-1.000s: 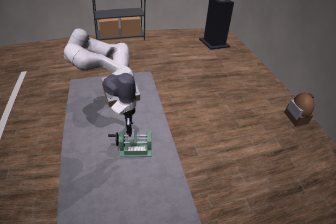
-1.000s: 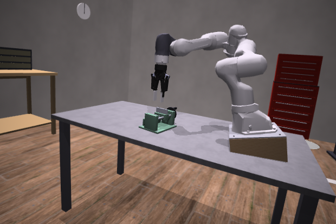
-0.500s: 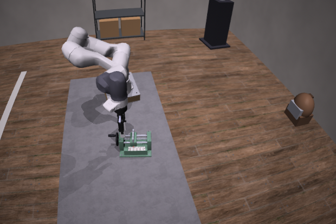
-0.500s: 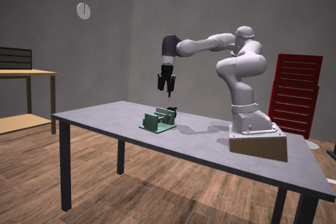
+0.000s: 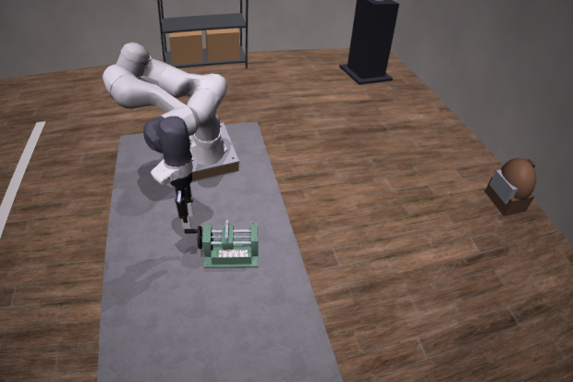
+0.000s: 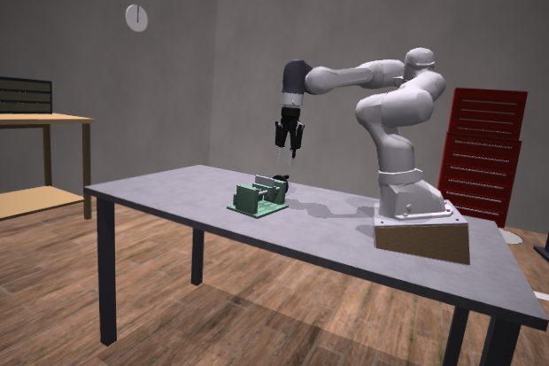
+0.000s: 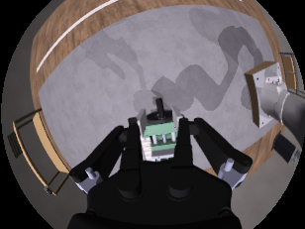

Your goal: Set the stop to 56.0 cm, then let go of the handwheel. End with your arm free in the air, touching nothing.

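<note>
The black handwheel is 20 mm to the left of my hand and 90 mm below it. Also, from my hand: stop carriage (50 mm ahead, 130 mm to the left, 100 mm below).
</note>
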